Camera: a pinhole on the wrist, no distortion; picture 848 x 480 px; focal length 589.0 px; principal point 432.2 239.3 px. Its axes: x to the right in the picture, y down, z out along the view. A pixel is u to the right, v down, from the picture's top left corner.
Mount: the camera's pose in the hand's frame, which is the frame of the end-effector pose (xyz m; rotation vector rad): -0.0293 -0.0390 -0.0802 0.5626 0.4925 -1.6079
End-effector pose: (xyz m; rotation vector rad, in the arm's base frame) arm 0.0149 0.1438 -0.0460 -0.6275 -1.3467 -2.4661
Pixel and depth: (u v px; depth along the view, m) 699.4 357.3 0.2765
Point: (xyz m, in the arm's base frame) -0.0985 0.3623 -0.2481
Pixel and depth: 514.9 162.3 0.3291
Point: 0.0238 0.4182 -0.2225
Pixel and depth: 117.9 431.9 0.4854
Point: -0.0345 0.6130 0.1195
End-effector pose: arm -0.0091 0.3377 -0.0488 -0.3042 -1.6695 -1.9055
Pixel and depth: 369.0 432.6 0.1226
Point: -0.0767 0.3658 -0.1323
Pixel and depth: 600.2 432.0 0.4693
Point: -0.3639 0.5369 -0.3394
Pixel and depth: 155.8 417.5 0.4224
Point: -0.2386 0.6834 -0.0638
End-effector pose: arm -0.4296 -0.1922 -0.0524 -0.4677 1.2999 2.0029
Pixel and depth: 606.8 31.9 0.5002
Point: 0.0784 0.0297 -0.0859
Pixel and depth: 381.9 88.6 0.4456
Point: -0.0962 0.0793 0.0070
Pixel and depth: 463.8 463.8 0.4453
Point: -0.2345 0.1655 -0.2334
